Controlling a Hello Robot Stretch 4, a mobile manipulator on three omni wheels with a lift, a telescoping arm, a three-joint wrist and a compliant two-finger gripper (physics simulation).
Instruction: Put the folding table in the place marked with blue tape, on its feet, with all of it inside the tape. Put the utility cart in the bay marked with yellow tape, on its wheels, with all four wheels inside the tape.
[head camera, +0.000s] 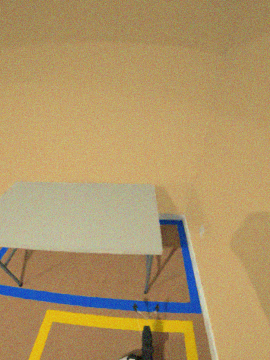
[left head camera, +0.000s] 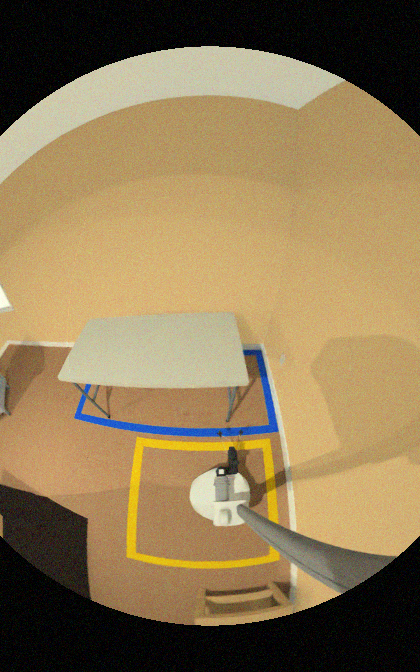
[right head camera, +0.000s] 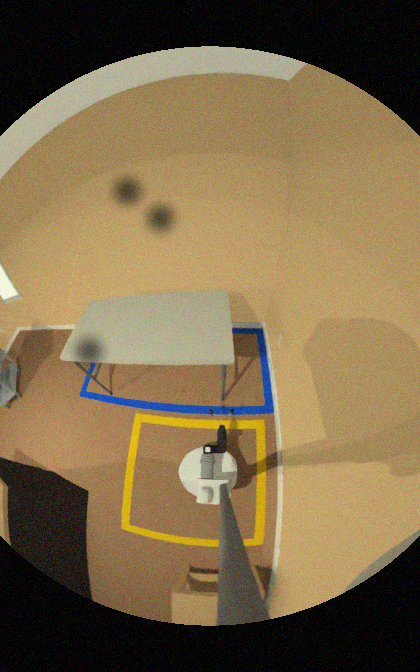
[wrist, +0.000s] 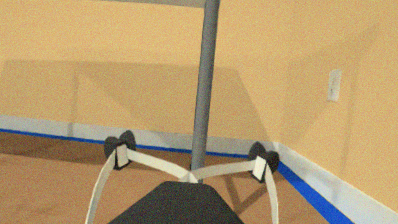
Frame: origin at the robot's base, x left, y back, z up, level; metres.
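Where they show: gripper, fingertip midpoint: (head camera: 146, 303) (left head camera: 229, 429) (right head camera: 221, 407) (wrist: 192, 149).
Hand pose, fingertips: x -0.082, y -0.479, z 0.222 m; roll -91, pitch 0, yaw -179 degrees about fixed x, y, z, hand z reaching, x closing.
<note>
Each offset is from my fingertips to the top centre of the thing. "*": to the spot under its first point.
The folding table @[* dx +0.464, dy -0.341, dz +0.493 m] (head camera: 80, 215) (left head camera: 155, 350) (right head camera: 155, 325) stands upright by the back wall. Its two visible front feet are on the floor just inside the front strip of the blue tape (head camera: 100, 302) (left head camera: 200, 432) (right head camera: 175, 408) (wrist: 320, 205); its rear feet are hidden. My gripper (head camera: 146, 307) (left head camera: 230, 433) (right head camera: 221, 411) (wrist: 192, 149) is open and empty, over the blue front strip. A grey table leg @[* dx -0.007, dy -0.149, dz +0.100 m] (wrist: 204, 75) stands beyond the spread fingers, apart from them. The yellow tape (head camera: 120, 322) (left head camera: 132, 500) (right head camera: 127, 475) surrounds my base. I cannot identify the utility cart.
A grey framed object (left head camera: 2, 395) (right head camera: 8, 377) is cut off at the left edge. A large dark object (left head camera: 45, 530) (right head camera: 47, 525) stands at the lower left. A wooden piece (left head camera: 245, 599) (right head camera: 195, 605) is behind the yellow bay. A wall runs close along the right side.
</note>
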